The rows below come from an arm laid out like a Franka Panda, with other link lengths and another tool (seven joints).
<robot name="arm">
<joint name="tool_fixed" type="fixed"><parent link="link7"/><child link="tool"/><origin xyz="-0.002 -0.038 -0.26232" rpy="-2.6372 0 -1.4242"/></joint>
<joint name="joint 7" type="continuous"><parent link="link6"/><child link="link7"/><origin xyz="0.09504 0 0"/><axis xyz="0 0 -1"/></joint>
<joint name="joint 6" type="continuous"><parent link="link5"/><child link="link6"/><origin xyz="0 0 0"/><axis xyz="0 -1 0"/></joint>
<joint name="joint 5" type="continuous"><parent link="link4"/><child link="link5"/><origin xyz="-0.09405 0 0.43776"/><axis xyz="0 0 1"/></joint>
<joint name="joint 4" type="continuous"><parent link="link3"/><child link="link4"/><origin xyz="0.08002 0 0"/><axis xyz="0 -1 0"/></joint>
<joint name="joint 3" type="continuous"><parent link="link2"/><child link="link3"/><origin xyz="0 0 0.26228"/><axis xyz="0 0 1"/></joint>
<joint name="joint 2" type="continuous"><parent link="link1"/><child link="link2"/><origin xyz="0 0 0"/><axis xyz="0 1 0"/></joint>
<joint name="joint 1" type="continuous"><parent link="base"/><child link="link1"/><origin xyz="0 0 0.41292"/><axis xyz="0 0 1"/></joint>
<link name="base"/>
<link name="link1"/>
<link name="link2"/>
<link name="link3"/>
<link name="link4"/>
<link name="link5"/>
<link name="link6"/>
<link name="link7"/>
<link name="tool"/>
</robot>
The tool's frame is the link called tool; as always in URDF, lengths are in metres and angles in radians. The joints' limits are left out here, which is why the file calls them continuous.
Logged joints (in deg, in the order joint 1, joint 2, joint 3, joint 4, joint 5, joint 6, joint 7), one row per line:
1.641, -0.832, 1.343, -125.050, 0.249, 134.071, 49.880
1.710, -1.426, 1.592, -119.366, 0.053, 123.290, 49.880
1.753, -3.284, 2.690, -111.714, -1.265, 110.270, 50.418
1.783, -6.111, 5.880, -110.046, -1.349, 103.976, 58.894
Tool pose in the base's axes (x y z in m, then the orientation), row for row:
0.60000, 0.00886, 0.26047, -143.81, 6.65, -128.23
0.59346, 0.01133, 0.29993, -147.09, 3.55, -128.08
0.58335, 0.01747, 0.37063, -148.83, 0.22, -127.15
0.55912, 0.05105, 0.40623, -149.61, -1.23, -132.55
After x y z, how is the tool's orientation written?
As angles about the fixed x, y, z axes (roll, pitch, yaw), in degrees.
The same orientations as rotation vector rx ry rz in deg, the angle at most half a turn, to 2 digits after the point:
-64.28, 139.12, -41.16
-67.75, 142.45, -39.75
-71.64, 144.36, -40.12
-66.35, 149.79, -41.44

